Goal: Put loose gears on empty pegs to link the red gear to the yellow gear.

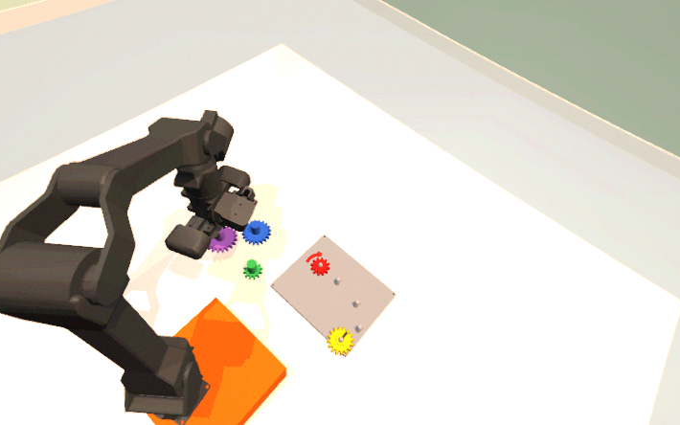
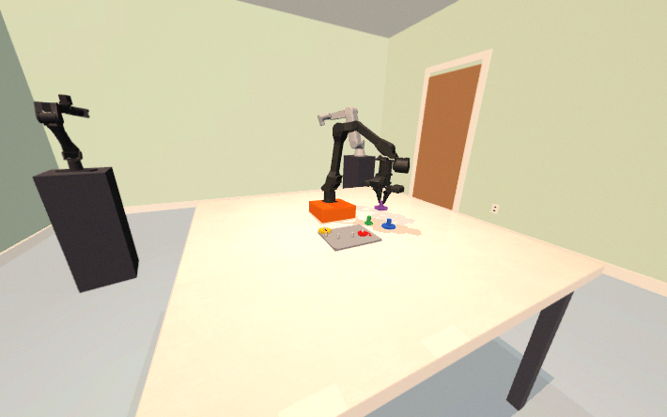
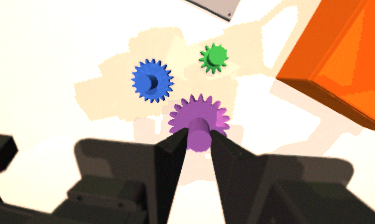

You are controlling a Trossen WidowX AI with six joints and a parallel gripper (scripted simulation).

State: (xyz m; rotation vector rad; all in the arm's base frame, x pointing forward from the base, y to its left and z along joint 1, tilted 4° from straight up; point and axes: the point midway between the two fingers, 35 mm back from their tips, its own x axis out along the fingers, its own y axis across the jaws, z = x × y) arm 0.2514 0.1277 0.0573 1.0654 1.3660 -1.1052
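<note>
My gripper tip is now 240 mm to the left of the grey board, 90 mm above it and 50 mm short of it. The rest, counted from my gripper tip: small green gear 80 mm below, 70 mm to the right; then blue gear 80 mm below, 80 mm ahead, 20 mm to the right; then purple gear 10 mm below.
</note>
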